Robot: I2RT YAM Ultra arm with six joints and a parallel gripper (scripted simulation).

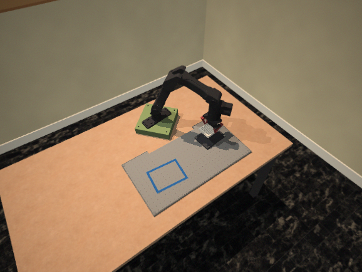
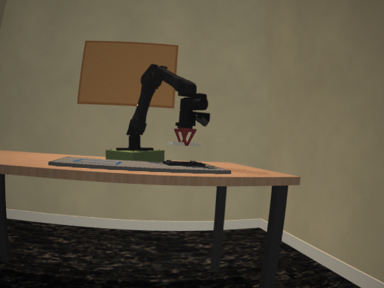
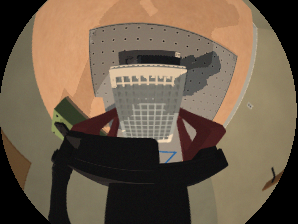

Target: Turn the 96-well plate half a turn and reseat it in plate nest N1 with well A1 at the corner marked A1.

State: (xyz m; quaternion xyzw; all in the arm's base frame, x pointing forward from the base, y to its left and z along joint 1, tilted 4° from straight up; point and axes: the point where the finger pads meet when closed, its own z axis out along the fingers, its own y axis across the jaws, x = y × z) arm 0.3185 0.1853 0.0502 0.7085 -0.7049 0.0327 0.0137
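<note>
Right now the white 96-well plate is right at my hand. Also, from my hand: black plate nest N1 (9 cm below).
</note>
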